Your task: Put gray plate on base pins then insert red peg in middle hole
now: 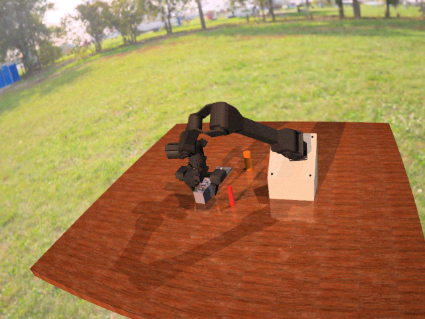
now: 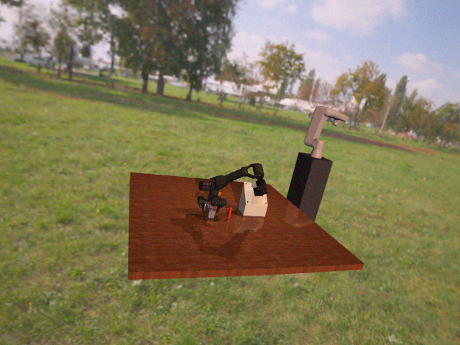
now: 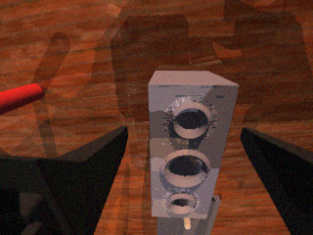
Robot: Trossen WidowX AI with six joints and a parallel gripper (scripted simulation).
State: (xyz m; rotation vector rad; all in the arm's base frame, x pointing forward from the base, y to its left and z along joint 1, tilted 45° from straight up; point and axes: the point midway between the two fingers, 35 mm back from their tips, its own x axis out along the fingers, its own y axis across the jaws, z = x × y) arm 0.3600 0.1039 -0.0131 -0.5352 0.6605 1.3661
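Now: the base 10 mm behind my gripper tip, 150 mm to the right of it and 10 mm below it. From my gripper tip the other things lie so: gray plate: 20 mm above; red peg: 120 mm behind, 40 mm to the left, 20 mm above; orange cylinder: 120 mm behind, 200 mm to the right, 20 mm above.
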